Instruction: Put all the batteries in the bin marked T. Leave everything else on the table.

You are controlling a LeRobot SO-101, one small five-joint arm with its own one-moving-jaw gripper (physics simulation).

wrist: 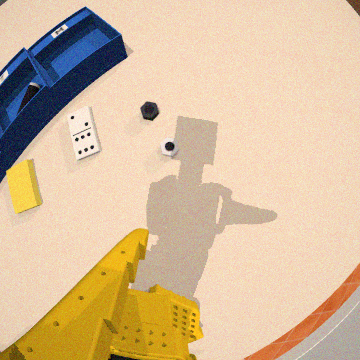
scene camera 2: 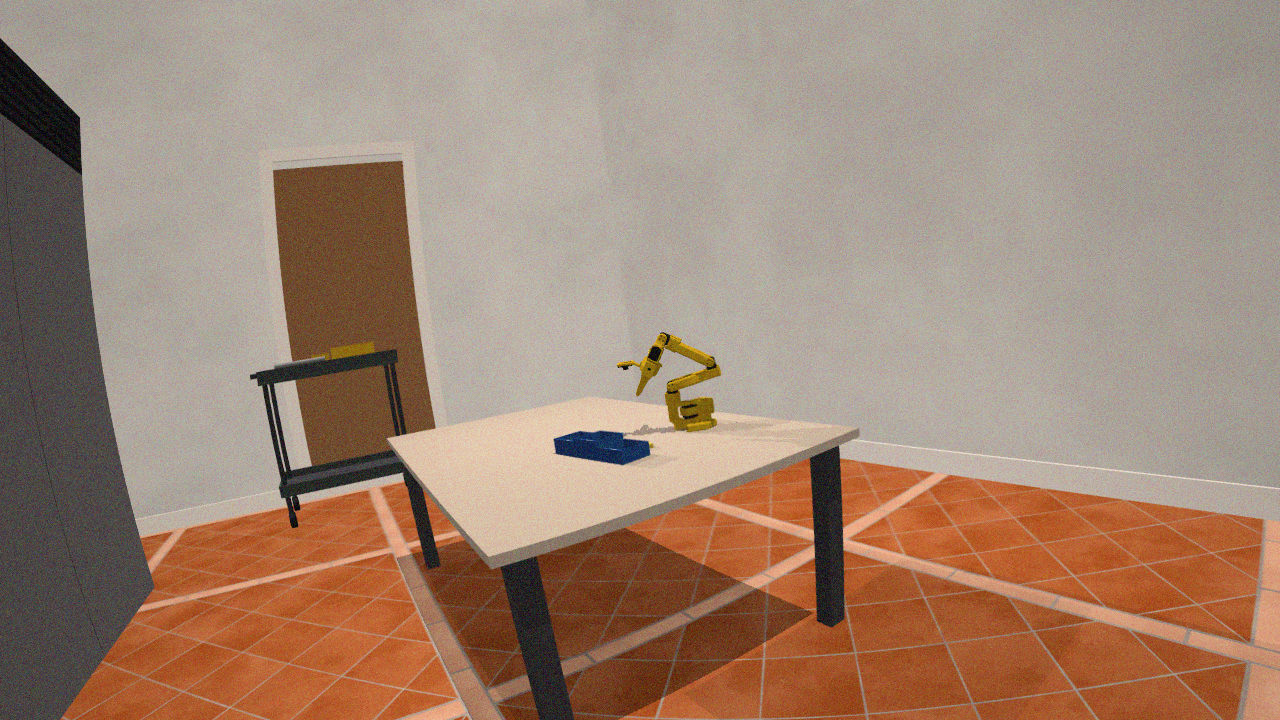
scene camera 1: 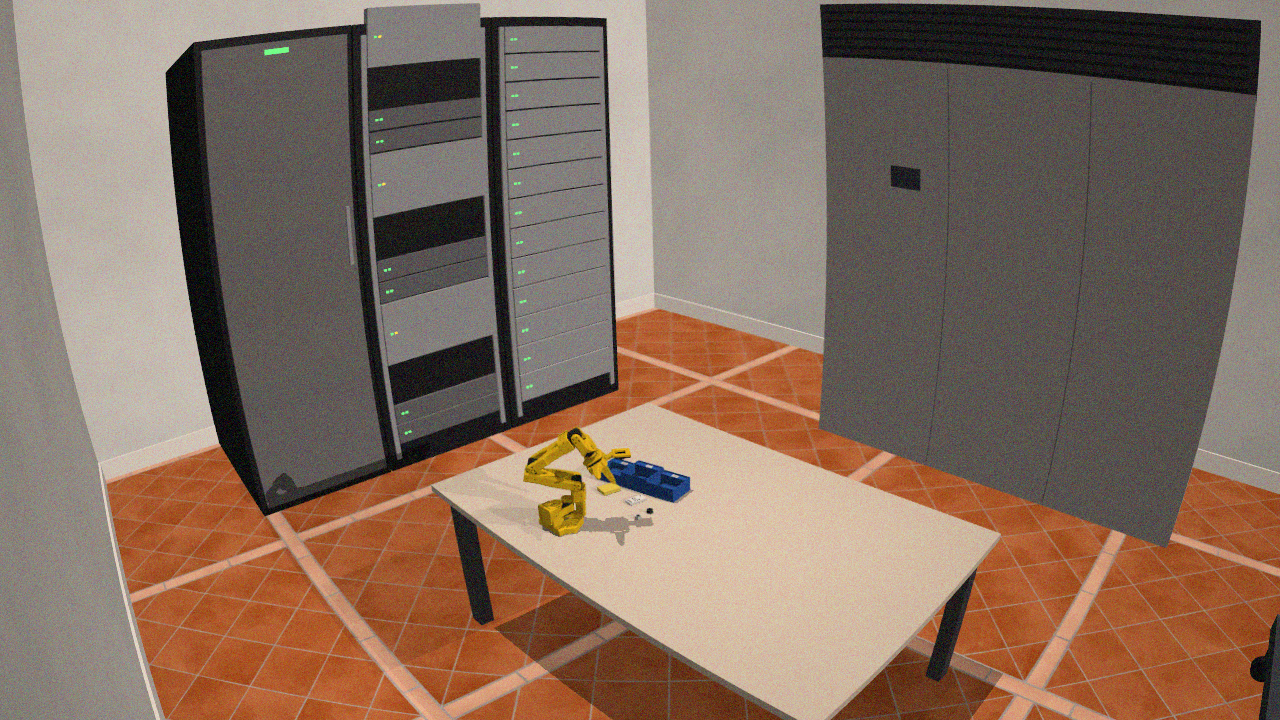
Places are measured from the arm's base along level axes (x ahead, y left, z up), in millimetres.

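Pixels of known places: hand at its tool point: (wrist: 146, 240) (scene camera 2: 637, 394) (scene camera 1: 614, 482); arm's base at its link origin: (wrist: 143, 310) (scene camera 2: 689, 428) (scene camera 1: 568, 521).
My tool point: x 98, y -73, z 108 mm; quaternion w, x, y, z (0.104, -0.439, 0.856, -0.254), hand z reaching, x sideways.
Observation:
Ahead of a thing's pixels: the offset from my tool point to its top centre. "spot": to the spot under its first point. Level surfaces: height alone.
A black battery with a light end @(169 mm ahead, 82 mm left, 86 mm down) (wrist: 29, 95) lies in the blue bin row @(spot: 150 mm ahead, 4 mm left, 84 mm down) (scene camera 1: 657, 490) (scene camera 2: 590, 450) (wrist: 80, 85), in the T compartment beside the one marked M. The T label is cut off at the left edge of the wrist view. My gripper (scene camera 1: 621, 467) (scene camera 2: 629, 379) is fully open and empty, raised above the table near the bins. In the wrist view one notched jaw (wrist: 112, 272) shows; the moving jaw is out of the picture. No battery shows on the visible part of the table.
A yellow block @(87 mm ahead, 128 mm left, 98 mm down) (wrist: 22, 187) (scene camera 1: 608, 488) and a white domino @(99 mm ahead, 32 mm left, 100 mm down) (wrist: 84, 132) (scene camera 1: 634, 499) lie along the bins' near side. A black hex nut @(83 mm ahead, 36 mm right, 99 mm down) (wrist: 149, 110) (scene camera 1: 649, 510) and a pale hex nut @(42 mm ahead, 36 mm right, 99 mm down) (wrist: 164, 149) (scene camera 1: 637, 516) lie farther out on the table @(108 mm down) (scene camera 1: 787, 573) (scene camera 2: 510, 501).

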